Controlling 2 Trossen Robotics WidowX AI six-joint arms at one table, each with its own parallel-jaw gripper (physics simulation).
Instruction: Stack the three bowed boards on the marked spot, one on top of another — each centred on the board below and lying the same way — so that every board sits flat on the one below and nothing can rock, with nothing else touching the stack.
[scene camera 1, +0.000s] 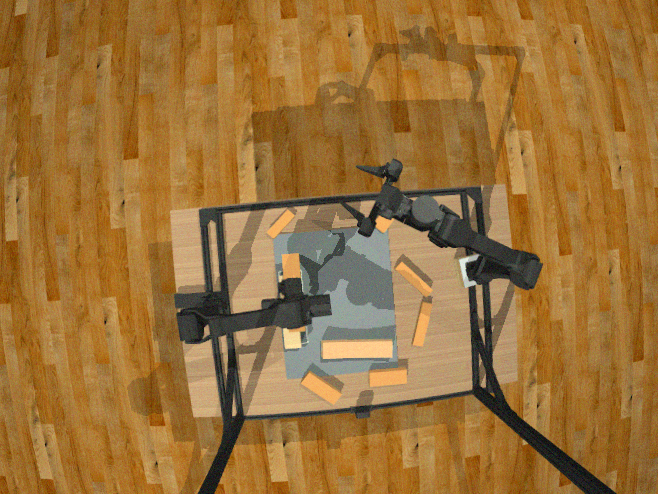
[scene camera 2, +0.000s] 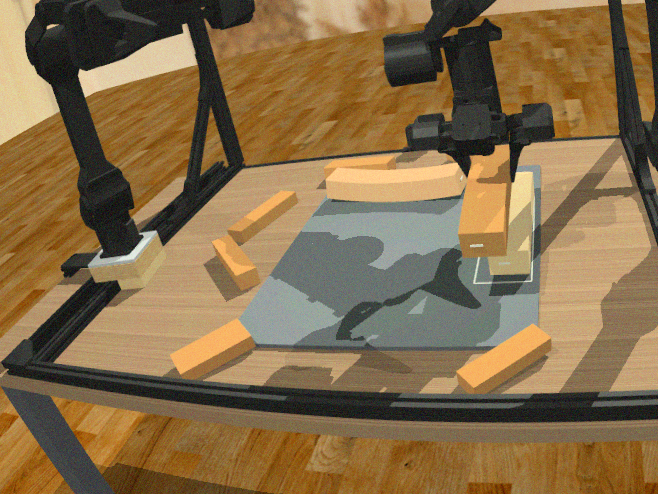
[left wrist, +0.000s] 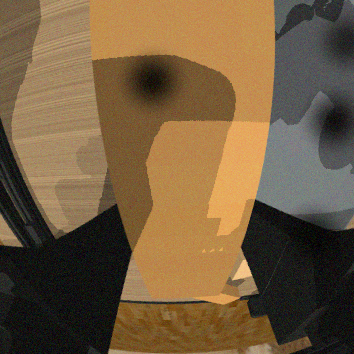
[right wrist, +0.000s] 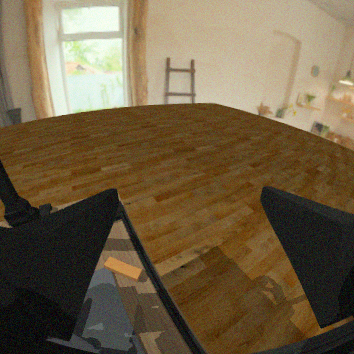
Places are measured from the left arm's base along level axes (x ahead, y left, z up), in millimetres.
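Pixels of known places: left gripper, between the fingertips: (left wrist: 182, 199); right gripper, between the fingertips: (scene camera 1: 347, 183) (scene camera 2: 206, 17) (right wrist: 190, 194); left arm's base, origin of its link: (scene camera 1: 216, 306); right arm's base, origin of its link: (scene camera 1: 475, 270) (scene camera 2: 122, 247).
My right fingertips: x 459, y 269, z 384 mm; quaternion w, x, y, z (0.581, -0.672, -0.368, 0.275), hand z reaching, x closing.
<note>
Ahead of a thing's pixels: the offset from my right fingertips to its middle. "pt": to the spot under its first point. Level surfaces: height alone.
A pale yellow board {dx -213, dy -326, dz -377 mm} (scene camera 1: 292, 340) (scene camera 2: 523, 212) lies on the marked spot, whose white outline {pt dx -192, dy -191, dz -397 mm} (scene camera 2: 502, 282) shows around its near end. My left gripper (scene camera 2: 490, 172) (left wrist: 182, 199) is shut on the orange board {dx -186, dy -260, dz -306 mm} (scene camera 1: 290, 265) (scene camera 2: 483, 220) (left wrist: 180, 150) and holds it over the pale board, lying roughly the same way. The gap between them and the held board's bow are hard to tell. A light orange bowed board {dx -16, dy -489, dz -370 mm} (scene camera 1: 357, 349) (scene camera 2: 393, 186) lies crosswise on the grey mat {dz -398 mm} (scene camera 1: 366, 319) (scene camera 2: 302, 308), its ends curving up. My right gripper (scene camera 1: 349, 185) (right wrist: 190, 194) is open and empty, beyond the table edge.
Several loose orange blocks {dx -197, dy -33, dz -391 mm} (scene camera 1: 280, 223) {dx +217, dy -291, dz -390 mm} (scene camera 1: 413, 278) {dx +224, dy -451, dz -393 mm} (scene camera 1: 422, 321) {dx +77, dy -614, dz -388 mm} (scene camera 1: 388, 376) {dx -156, dy -608, dz -387 mm} (scene camera 1: 321, 387) {dx +160, dy -67, dz -391 mm} (scene camera 2: 212, 348) (scene camera 2: 503, 358) lie around the mat. A black frame (scene camera 1: 297, 203) (scene camera 2: 212, 390) runs along the table edges. The right arm's base stands on a pale block (scene camera 2: 127, 268).
</note>
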